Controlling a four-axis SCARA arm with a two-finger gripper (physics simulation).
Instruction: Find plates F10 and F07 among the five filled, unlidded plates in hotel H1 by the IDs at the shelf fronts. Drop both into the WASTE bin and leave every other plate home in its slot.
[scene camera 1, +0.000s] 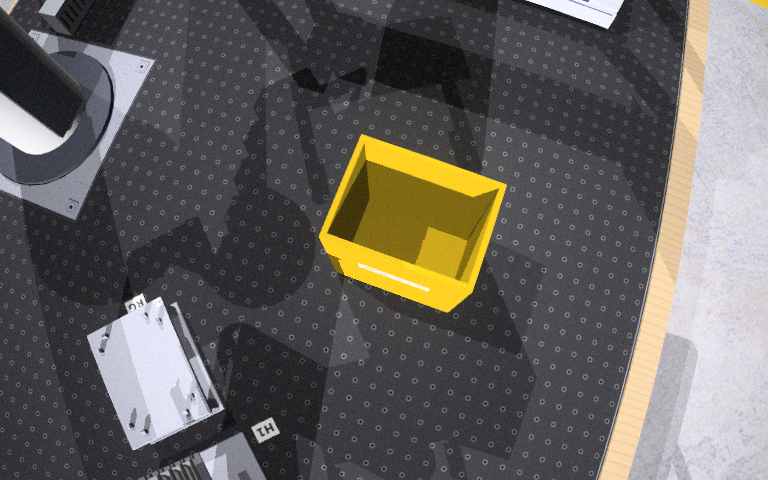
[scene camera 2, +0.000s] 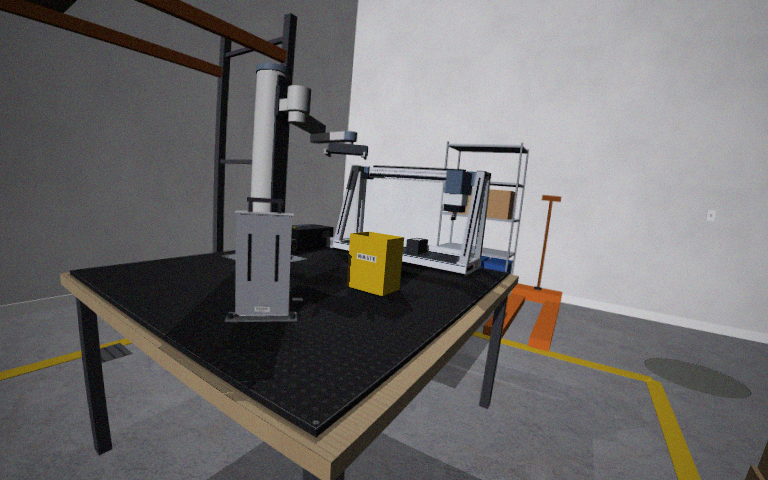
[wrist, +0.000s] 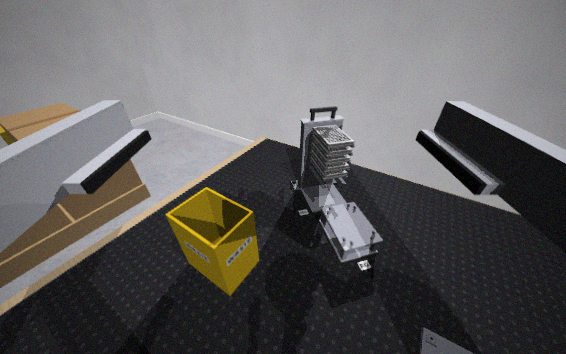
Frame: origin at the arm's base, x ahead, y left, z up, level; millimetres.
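Seen in the pictures: gripper, fingertip midpoint: (scene camera 2: 344, 152) (wrist: 283, 119); arm's base, link origin: (scene camera 1: 52, 118).
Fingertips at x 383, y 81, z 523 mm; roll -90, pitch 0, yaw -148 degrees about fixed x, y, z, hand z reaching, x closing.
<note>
Offsets run from my fingertips to a thing's middle.
Hotel H1 @(dx +167, dy -537, dz -350 mm) (scene camera 1: 240, 455) (scene camera 2: 263, 266) (wrist: 306, 145) stands upright with a handle on top. The wrist view shows a stack of plates @(dx +138, dy -509, dz -308 mm) (wrist: 332, 157) in its slots; their IDs are too small to read. In scene camera 2 its back panel hides the plates. The yellow WASTE bin @(dx +263, dy -107, dz -410 mm) (scene camera 1: 407, 295) (scene camera 2: 376, 271) (wrist: 232, 272) is upright and open at the top; no plate shows inside it in scene camera 1. My gripper (scene camera 2: 346, 153) (wrist: 283, 119) is open and empty, high above the table, with its fingers wide apart and the hotel beyond them in the wrist view.
A low, clear-topped stand marked RG @(dx +1, dy -381, dz -476 mm) (scene camera 1: 147, 373) (wrist: 352, 230) is beside H1. The arm's column (scene camera 2: 262, 141) rises behind the hotel in scene camera 2. A gantry machine (scene camera 2: 410, 172) stands behind the bin there. The table has a wooden edge (scene camera 1: 651, 271) (scene camera 2: 424, 379).
</note>
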